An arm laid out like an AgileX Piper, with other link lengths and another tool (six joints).
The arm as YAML. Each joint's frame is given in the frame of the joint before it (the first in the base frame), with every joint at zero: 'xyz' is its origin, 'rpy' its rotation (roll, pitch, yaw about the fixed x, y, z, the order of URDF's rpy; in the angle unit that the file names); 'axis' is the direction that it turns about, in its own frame. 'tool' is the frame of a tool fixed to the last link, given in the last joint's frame.
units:
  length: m
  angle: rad
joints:
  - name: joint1
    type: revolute
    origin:
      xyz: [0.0, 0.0, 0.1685]
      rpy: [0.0, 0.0, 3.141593]
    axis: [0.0, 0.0, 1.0]
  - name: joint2
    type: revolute
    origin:
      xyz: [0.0, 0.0, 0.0]
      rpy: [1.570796, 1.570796, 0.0]
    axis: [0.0, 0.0, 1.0]
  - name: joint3
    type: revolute
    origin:
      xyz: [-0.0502, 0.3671, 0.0]
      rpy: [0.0, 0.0, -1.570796]
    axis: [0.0, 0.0, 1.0]
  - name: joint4
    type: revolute
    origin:
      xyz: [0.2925, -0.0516, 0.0]
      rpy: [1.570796, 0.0, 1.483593]
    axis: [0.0, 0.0, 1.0]
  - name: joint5
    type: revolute
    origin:
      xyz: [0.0, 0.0, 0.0]
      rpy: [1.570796, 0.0, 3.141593]
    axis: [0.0, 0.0, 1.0]
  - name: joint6
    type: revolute
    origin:
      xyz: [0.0, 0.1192, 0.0]
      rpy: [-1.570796, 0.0, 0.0]
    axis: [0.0, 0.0, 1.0]
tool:
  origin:
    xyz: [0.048, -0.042, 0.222]
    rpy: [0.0, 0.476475, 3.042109]
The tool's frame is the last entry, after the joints.
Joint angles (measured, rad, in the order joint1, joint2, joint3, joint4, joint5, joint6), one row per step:
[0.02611 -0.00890 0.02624 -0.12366 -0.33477 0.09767]
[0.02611 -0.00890 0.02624 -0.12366 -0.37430 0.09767]
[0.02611 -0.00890 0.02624 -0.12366 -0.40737 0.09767]
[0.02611 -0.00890 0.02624 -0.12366 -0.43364 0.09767]
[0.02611 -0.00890 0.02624 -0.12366 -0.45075 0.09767]
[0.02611 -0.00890 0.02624 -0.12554 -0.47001 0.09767]
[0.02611 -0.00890 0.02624 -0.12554 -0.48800 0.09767]
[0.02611 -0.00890 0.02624 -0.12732 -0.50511 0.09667]
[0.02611 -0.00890 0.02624 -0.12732 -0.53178 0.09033]
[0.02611 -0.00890 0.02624 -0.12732 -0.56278 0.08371]
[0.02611 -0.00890 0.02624 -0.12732 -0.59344 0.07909]
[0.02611 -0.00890 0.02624 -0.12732 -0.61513 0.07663]
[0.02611 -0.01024 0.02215 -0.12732 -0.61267 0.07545]
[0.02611 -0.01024 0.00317 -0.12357 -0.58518 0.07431]
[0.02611 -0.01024 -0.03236 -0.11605 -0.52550 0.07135]
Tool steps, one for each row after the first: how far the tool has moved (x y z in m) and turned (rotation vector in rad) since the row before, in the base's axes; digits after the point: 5 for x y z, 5 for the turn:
[-0.00745 0.00128 0.01136 0.00068 -0.03922 0.00486]
[-0.00658 0.00103 0.00927 0.00057 -0.03281 0.00407]
[-0.00544 0.00080 0.00721 0.00045 -0.02607 0.00323]
[-0.00365 0.00051 0.00462 0.00030 -0.01698 0.00211]
[-0.00420 0.00093 0.00501 -0.00154 -0.01916 0.00226]
[-0.00401 0.00052 0.00471 0.00031 -0.01785 0.00225]
[-0.00388 0.00090 0.00426 -0.00232 -0.01710 0.00150]
[-0.00609 0.00106 0.00651 -0.00481 -0.02699 -0.00011]
[-0.00730 0.00116 0.00739 -0.00486 -0.03132 0.00012]
[-0.00748 0.00102 0.00716 -0.00315 -0.03083 0.00112]
[-0.00544 0.00067 0.00496 -0.00155 -0.02174 0.00122]
[-0.00101 -0.00005 0.00175 -0.00081 -0.00310 -0.00105]
[0.00138 -0.00164 0.00385 0.00293 0.00829 -0.00382]
[0.00429 -0.00326 0.00515 0.00532 0.02368 -0.00807]

